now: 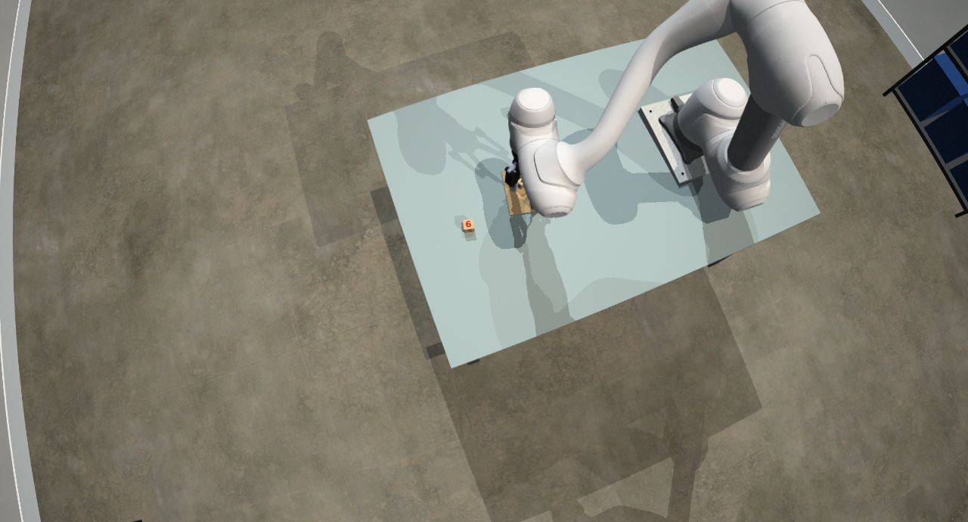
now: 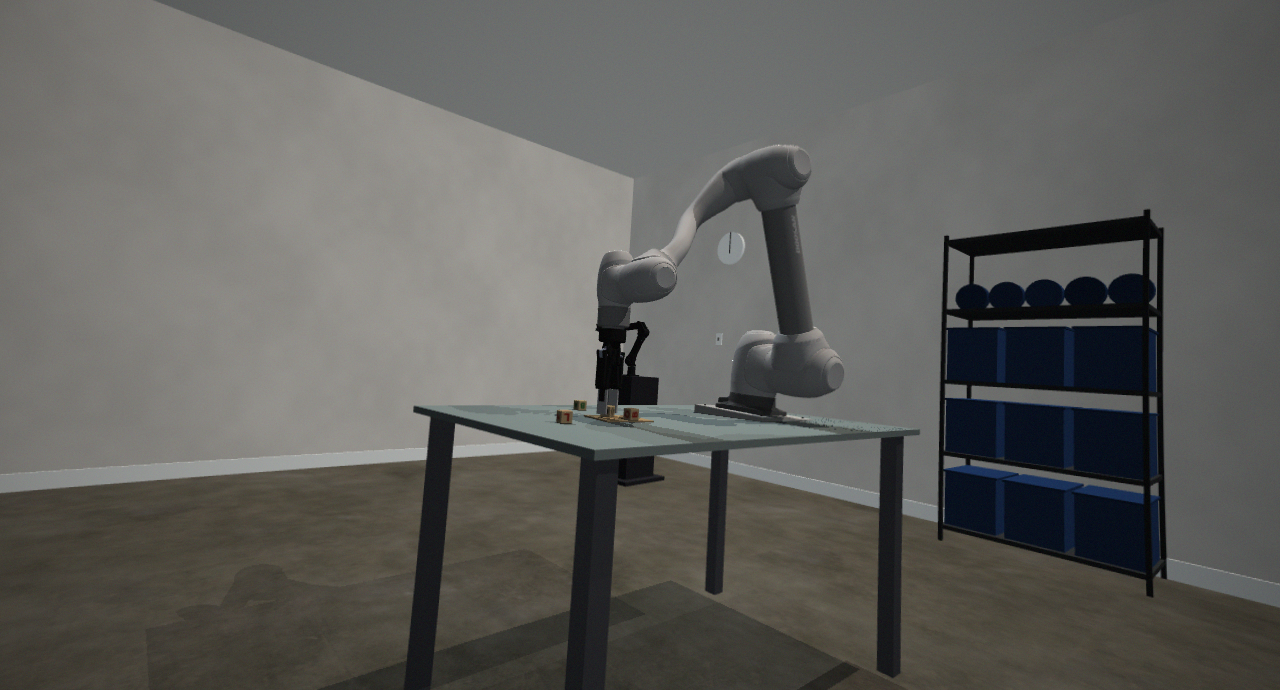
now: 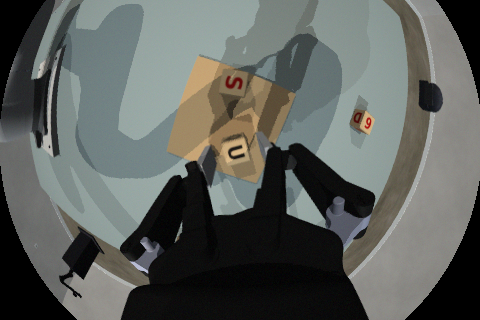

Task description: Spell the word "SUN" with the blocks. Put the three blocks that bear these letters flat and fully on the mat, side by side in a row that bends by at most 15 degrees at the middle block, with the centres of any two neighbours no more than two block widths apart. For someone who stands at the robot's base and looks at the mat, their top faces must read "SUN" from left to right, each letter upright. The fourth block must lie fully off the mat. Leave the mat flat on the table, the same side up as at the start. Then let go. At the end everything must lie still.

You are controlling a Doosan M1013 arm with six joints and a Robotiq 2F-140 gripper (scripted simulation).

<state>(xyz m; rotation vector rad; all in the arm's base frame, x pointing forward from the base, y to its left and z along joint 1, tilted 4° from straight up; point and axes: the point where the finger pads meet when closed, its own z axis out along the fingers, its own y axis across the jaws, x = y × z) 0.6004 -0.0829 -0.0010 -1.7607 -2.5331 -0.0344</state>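
Now: hand 10 mm past the mat, 30 mm to the right of it and 40 mm above it. From my hand the other things lie so: S block: 10 mm behind, 80 mm to the left, 20 mm below; N block: 90 mm behind, 210 mm to the right, 30 mm below; 6 block: 200 mm ahead, 60 mm to the left, 30 mm below.
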